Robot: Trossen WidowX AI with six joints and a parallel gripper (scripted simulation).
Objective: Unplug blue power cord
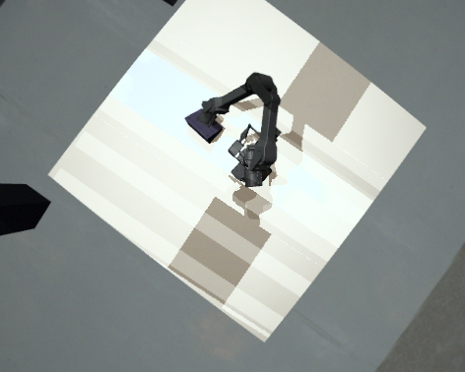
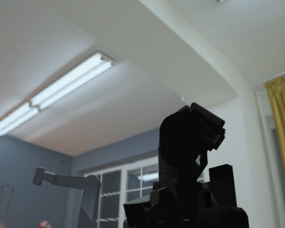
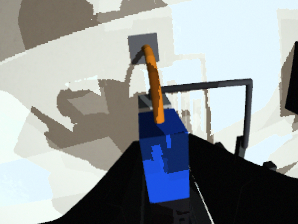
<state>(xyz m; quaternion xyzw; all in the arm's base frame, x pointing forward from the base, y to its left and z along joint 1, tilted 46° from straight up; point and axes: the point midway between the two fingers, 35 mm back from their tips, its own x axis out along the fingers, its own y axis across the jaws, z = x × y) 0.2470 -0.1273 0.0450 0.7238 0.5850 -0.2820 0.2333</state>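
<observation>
The blue plug is 3 cm to the left of my gripper tip.
</observation>
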